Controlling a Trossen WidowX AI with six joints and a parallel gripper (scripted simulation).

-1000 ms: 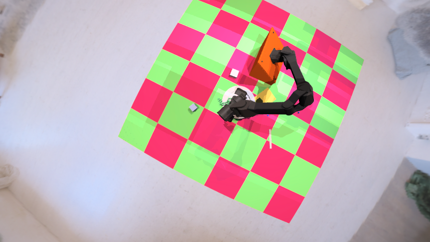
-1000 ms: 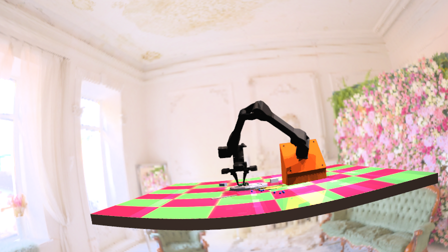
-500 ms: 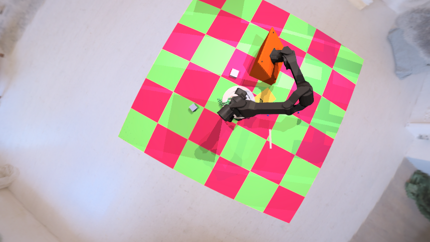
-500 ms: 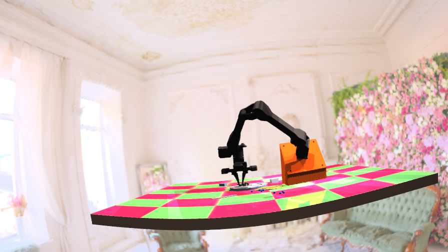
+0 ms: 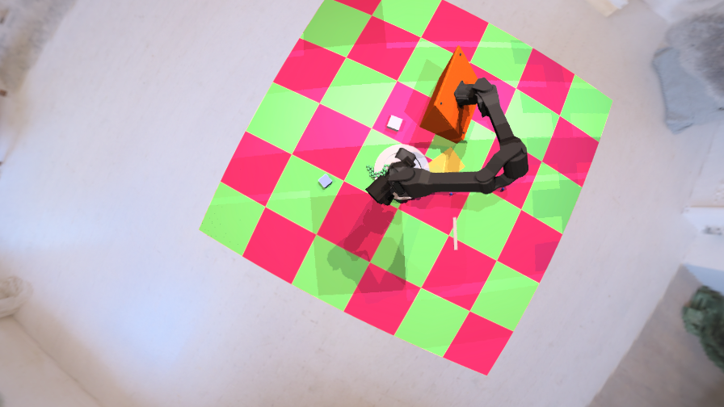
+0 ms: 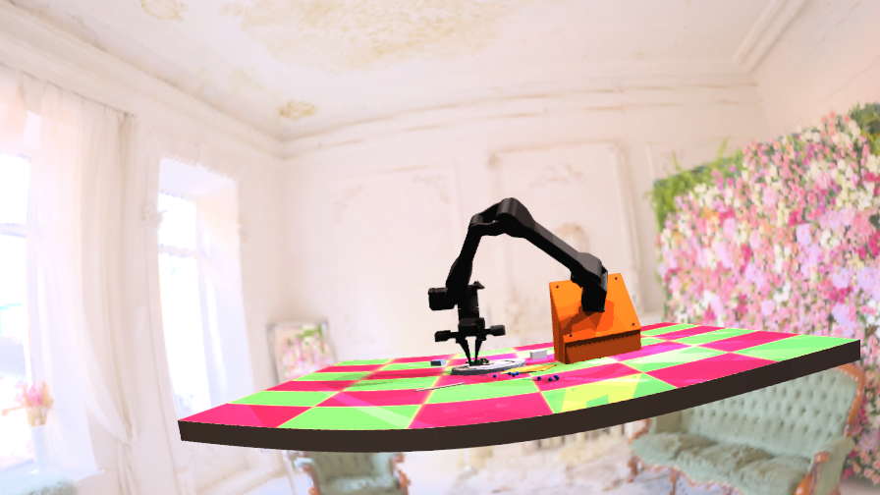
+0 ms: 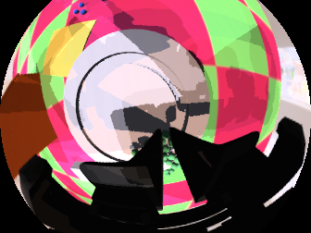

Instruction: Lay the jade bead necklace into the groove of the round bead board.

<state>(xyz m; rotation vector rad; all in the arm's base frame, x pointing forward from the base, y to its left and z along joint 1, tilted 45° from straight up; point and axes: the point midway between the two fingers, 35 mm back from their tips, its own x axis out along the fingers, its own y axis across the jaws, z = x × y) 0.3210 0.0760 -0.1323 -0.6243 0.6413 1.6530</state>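
Now: gripper tip 40 mm past the round bead board, 20 mm to the right of it and 10 mm above it. Also, from my gripper tip: pale blue cube (130 mm ahead, 200 mm to the right, 10 mm below); then white cube (180 mm behind, 100 mm to the right); then yellow patch (150 mm behind, 140 mm to the left, 10 mm below).
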